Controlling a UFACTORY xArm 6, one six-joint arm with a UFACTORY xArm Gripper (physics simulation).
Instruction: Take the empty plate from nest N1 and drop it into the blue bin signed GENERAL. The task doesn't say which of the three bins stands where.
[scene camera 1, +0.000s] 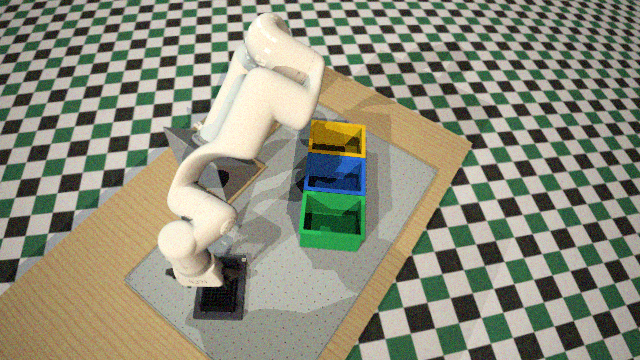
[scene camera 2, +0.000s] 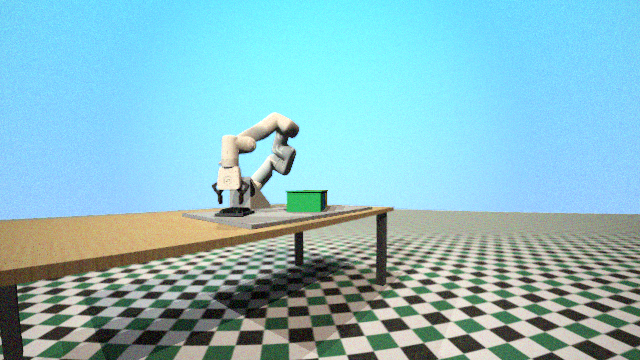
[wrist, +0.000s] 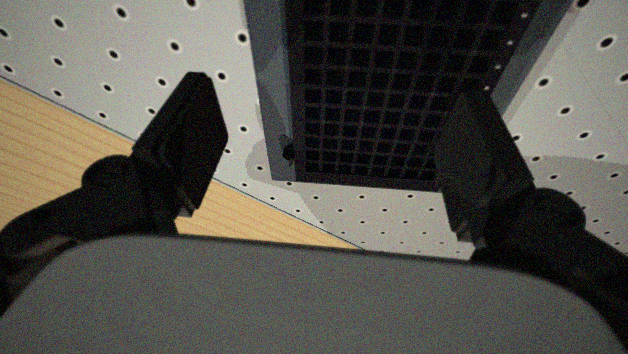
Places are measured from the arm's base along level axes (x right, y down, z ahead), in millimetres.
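Where they show: gripper, fingertip midpoint: (scene camera 1: 209, 282) (scene camera 2: 230, 204) (wrist: 331, 114); arm's base, origin of the base link: (scene camera 2: 249, 190).
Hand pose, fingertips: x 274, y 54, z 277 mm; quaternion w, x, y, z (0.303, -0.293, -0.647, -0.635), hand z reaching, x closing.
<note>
Things, the pixels of their top centre, and the offset from my fingertips. "pt": a spot on its surface instead. Level surfaces: height alone.
- dark nest, surface spot: (wrist: 272, 100) pt dx +33, dy +33, dz -12 mm
- blue bin, middle of its top: (scene camera 1: 335, 173) (scene camera 2: 309, 190) dx -440, dy -55, dz +54 mm
- yellow bin, surface spot: (scene camera 1: 337, 130) pt dx -591, dy -29, dz -51 mm
- grey perforated mat, its level: dy +44 mm
- wooden table, its level: dy +57 mm
A black plate with a grid of wells (scene camera 1: 218, 300) (wrist: 375, 90) sits in the dark nest (scene camera 1: 217, 316) (wrist: 272, 100), which also shows low on the mat in the second scene view (scene camera 2: 234, 213). My gripper (scene camera 2: 231, 201) (wrist: 331, 114) is open and empty, above the nest with a gap. In the wrist view the left finger is outside the nest's left wall and the right finger overlaps the plate's near right part. The arm hides part of the nest in the first scene view. The blue bin (scene camera 1: 335, 191) stands in the middle of the bin row. No lettering is readable.
The green bin (scene camera 1: 330, 241) (scene camera 2: 305, 201) adjoins the blue one on the near side, the yellow bin (scene camera 1: 337, 130) on the far side. All stand on the grey perforated mat (scene camera 1: 280, 295) on the wooden table (scene camera 1: 75, 270). The grey arm base stands behind the nest.
</note>
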